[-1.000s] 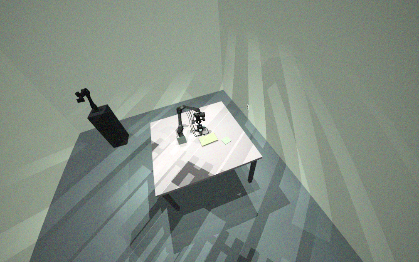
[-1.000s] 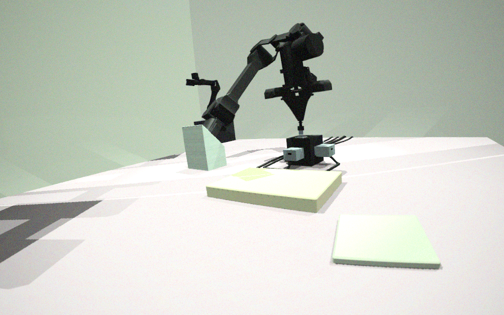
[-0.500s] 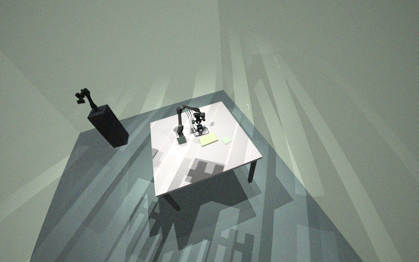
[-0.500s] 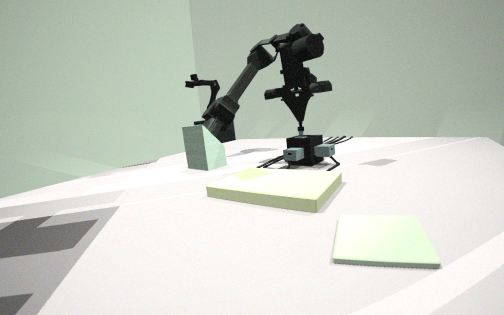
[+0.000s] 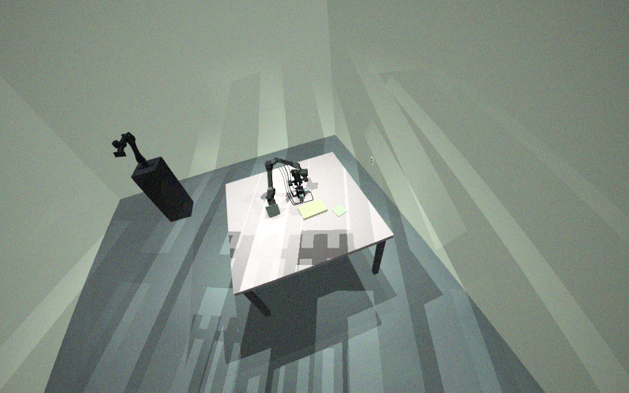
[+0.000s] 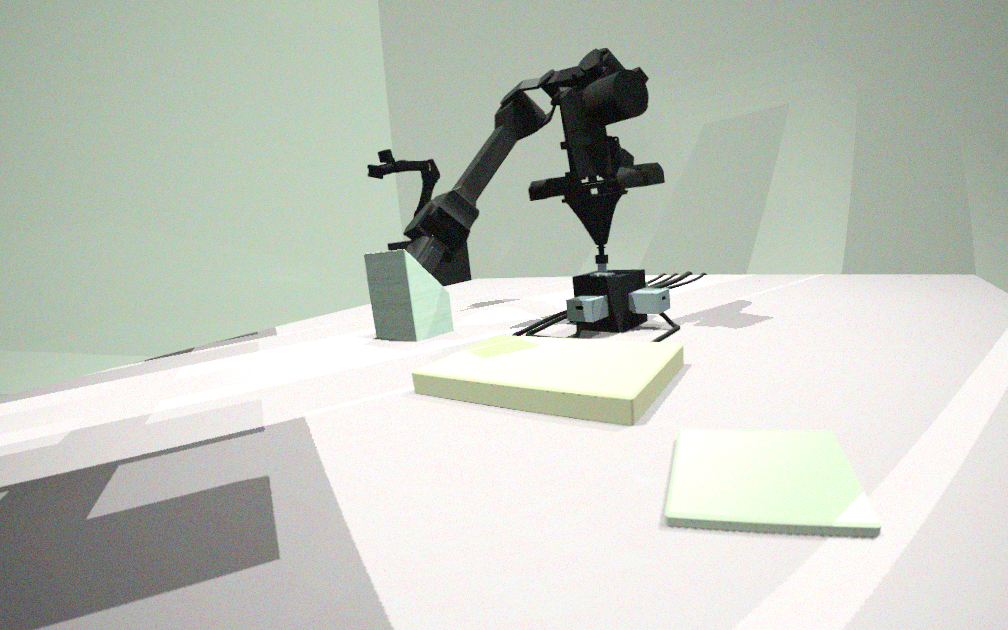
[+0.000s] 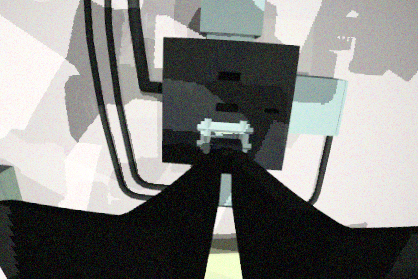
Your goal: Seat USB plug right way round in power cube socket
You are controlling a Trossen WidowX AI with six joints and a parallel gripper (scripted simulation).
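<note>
My gripper tip is 2 cm above the USB plug. From my gripper tip the other things lie so: yellow-green slab 22 cm to the right, 11 cm below, 6 cm ahead; thin green slab 32 cm to the right, 28 cm ahead, 11 cm below; metal-rimmed socket 5 cm below.
</note>
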